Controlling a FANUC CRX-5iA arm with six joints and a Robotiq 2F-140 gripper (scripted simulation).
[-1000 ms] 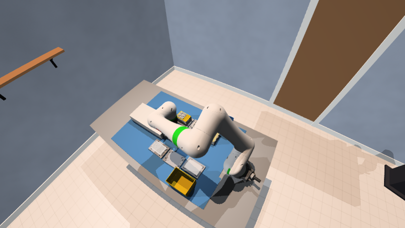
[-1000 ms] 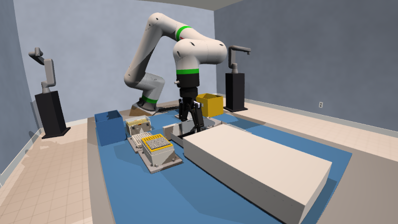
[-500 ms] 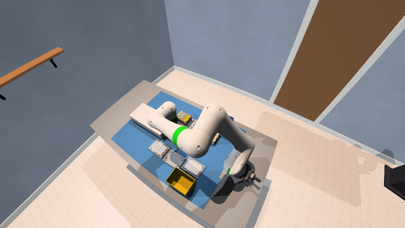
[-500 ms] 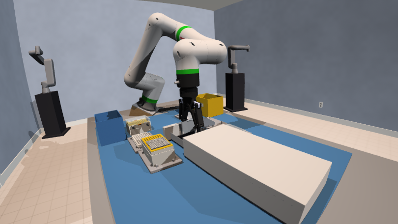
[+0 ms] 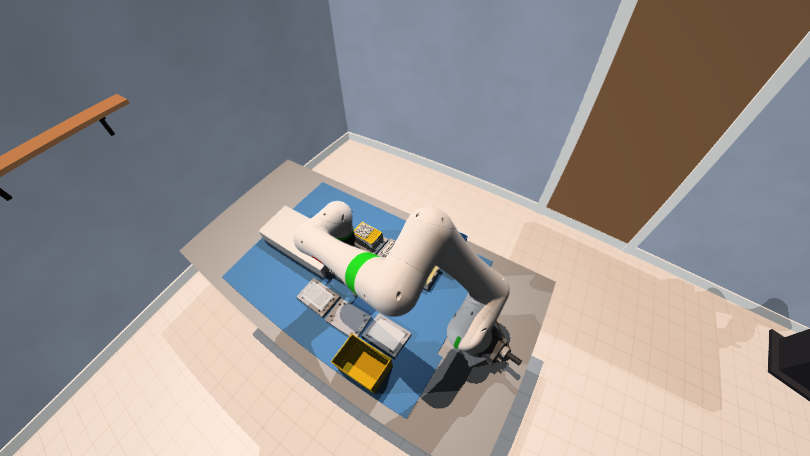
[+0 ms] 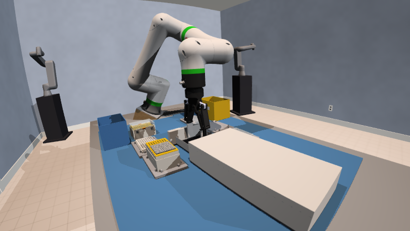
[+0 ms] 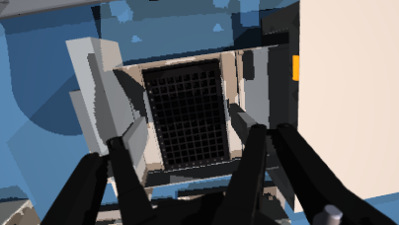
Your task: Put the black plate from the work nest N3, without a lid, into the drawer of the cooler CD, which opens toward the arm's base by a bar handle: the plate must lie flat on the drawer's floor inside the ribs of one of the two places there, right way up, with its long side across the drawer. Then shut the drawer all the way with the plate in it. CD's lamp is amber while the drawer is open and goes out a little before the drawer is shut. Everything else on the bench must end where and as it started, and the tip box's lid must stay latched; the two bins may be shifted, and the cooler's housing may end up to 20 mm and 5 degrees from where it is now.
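The black plate is 30 mm below my hand. From my hand the other things lie so: nest N3 (160 mm to the left, 160 mm behind, 40 mm below); then drawer (30 mm ahead, 20 mm below, 10 mm to the left); then yellow-topped tip box (170 mm to the right, 80 mm ahead, 10 mm above).
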